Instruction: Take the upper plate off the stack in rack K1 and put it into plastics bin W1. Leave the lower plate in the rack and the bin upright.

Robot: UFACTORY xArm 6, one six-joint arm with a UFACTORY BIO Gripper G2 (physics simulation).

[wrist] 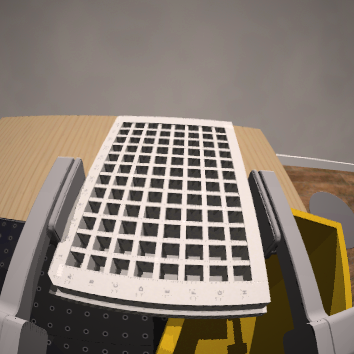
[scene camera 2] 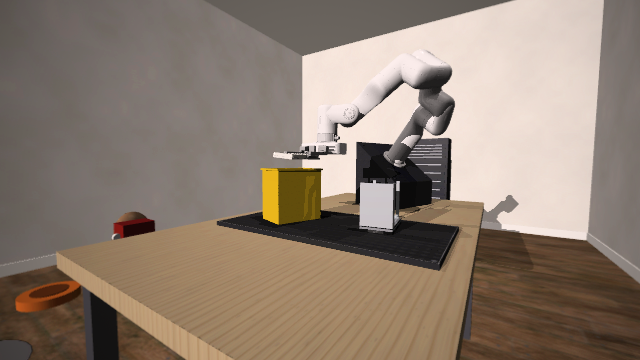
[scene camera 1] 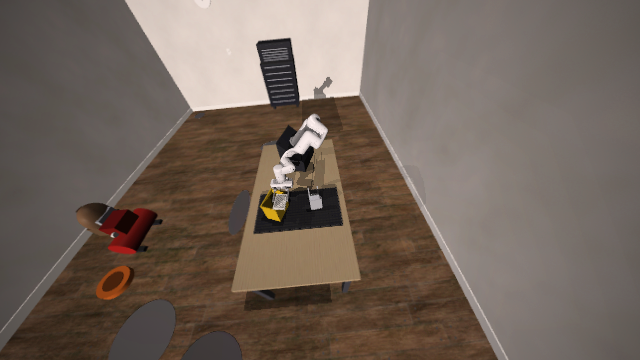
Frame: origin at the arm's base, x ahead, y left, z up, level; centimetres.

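Where they show: hand, tool point: [wrist: 165, 208] [scene camera 2: 301, 154] [scene camera 1: 280, 199]; arm's base, link origin: [scene camera 2: 393, 160] [scene camera 1: 295, 142].
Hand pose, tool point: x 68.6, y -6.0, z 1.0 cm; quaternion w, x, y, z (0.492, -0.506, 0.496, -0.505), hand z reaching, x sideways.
Observation:
Things, the pixels of their top centre, and the offset from my tool point. Level surfaces: height alone.
- white gridded plate, top centre: [wrist: 168, 170] [scene camera 2: 297, 152] [scene camera 1: 280, 200] dy -0.1, dx +1.9, dz +0.6 cm
- yellow bin W1, top centre: [wrist: 281, 308] [scene camera 2: 291, 168] [scene camera 1: 273, 198] dy -7.5, dx -3.9, dz -4.6 cm
- Rack K1, top centre: [scene camera 2: 382, 181] [scene camera 1: 313, 192] dy +23.6, dx -10.8, dz -8.4 cm
- black perforated mat, surface height: dz -22.6 cm
- wooden table, surface height: dz -23.9 cm
My gripper [scene camera 1: 281, 195] [scene camera 2: 303, 151] [wrist: 165, 205] is shut on a white gridded plate [scene camera 1: 280, 202] [scene camera 2: 285, 155] [wrist: 172, 197], with one finger along each long side. The plate is roughly level and hangs a little above the rim height of the yellow bin W1 [scene camera 1: 274, 214] [scene camera 2: 292, 197] [wrist: 322, 255]. It overlaps part of the bin's opening in scene camera 1; the bin shows below and to the right of it in the wrist view. The bin stands upright. Rack K1 [scene camera 1: 315, 202] [scene camera 2: 377, 206] stands apart from the bin as a small pale block; the lower plate cannot be told apart.
The bin and rack stand on a black perforated mat [scene camera 1: 330, 216] [scene camera 2: 405, 246] [wrist: 100, 325] on the wooden table [scene camera 1: 300, 255] [scene camera 2: 250, 280] [wrist: 25, 165]. The arm's black base housing [scene camera 2: 370, 165] stands behind them. Stools and a red object [scene camera 1: 131, 227] are beside the table.

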